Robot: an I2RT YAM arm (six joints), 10 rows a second.
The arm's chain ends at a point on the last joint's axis. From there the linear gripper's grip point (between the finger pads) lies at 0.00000 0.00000 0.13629 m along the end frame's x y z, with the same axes.
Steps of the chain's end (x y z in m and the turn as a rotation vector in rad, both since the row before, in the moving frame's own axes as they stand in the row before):
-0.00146, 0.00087, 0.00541, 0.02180, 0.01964, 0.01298
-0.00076, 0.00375, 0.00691, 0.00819, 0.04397, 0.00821
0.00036, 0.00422, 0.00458, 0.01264, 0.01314, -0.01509
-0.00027, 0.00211, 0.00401, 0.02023, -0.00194, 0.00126
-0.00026, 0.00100, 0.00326, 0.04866, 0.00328, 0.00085
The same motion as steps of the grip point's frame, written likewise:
0.00124, -0.00208, 0.00535, 0.02180, 0.01964, 0.01298
0.00524, 0.00266, 0.00677, 0.00819, 0.04397, 0.00821
0.00214, 0.00248, 0.00456, 0.01264, 0.01314, -0.01509
-0.00053, -0.00065, 0.00398, 0.02023, -0.00194, 0.00126
0.00019, -0.00563, 0.00310, 0.04866, 0.00328, 0.00085

